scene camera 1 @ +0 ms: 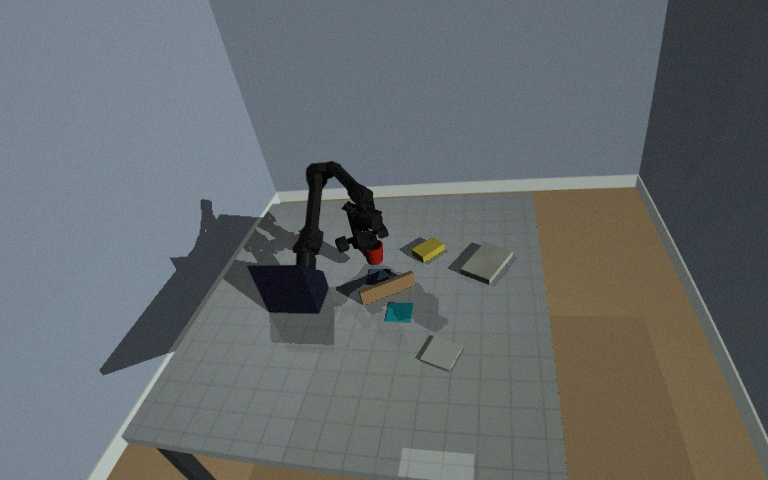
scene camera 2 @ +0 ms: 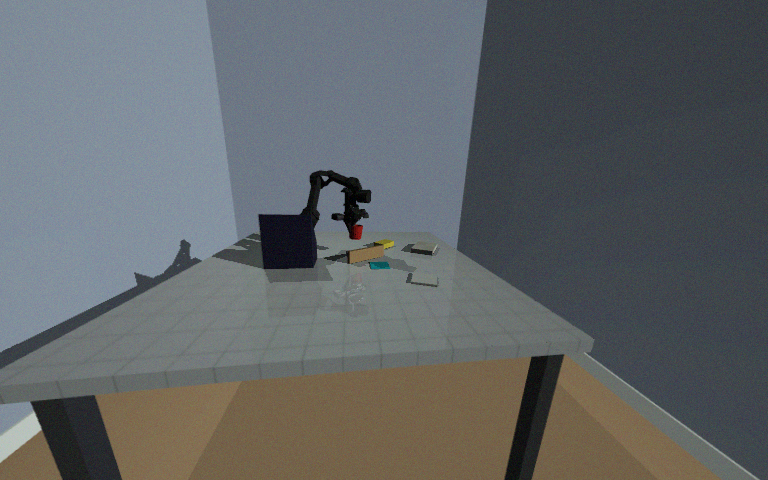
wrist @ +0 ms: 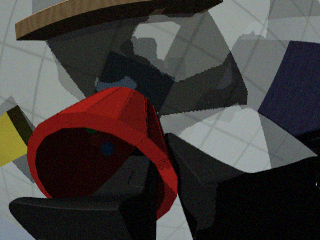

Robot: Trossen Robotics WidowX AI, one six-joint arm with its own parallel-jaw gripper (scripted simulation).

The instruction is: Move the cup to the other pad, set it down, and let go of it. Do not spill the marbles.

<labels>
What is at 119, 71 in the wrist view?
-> A blue pad.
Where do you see a flat slab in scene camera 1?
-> At 441, 353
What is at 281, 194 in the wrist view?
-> My gripper.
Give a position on a wooden bar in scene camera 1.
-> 406, 280
</labels>
